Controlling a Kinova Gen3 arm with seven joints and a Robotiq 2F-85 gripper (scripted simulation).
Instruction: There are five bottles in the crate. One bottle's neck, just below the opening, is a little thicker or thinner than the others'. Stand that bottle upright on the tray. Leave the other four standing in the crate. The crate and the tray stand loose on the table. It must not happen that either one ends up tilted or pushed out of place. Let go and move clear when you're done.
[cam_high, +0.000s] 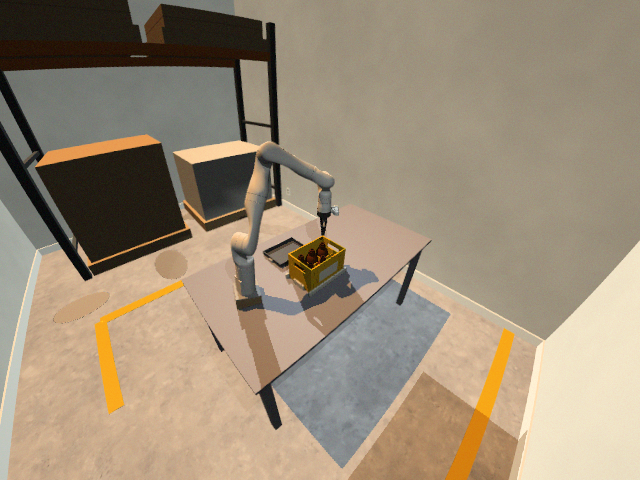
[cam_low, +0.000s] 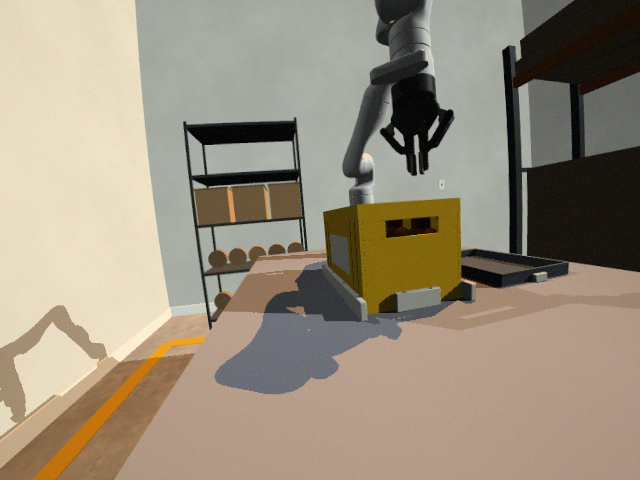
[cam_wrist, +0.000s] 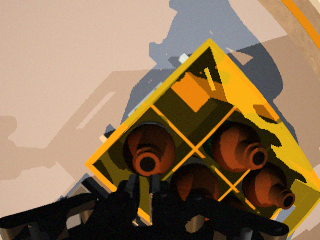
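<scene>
My gripper is now 180 mm past the brown bottle, 90 mm to the left of it and 160 mm above it. The rest, counted from my hand: dark tray: 90 mm behind, 240 mm to the left, 230 mm below; yellow crate: 90 mm behind, 50 mm to the right, 160 mm below.
</scene>
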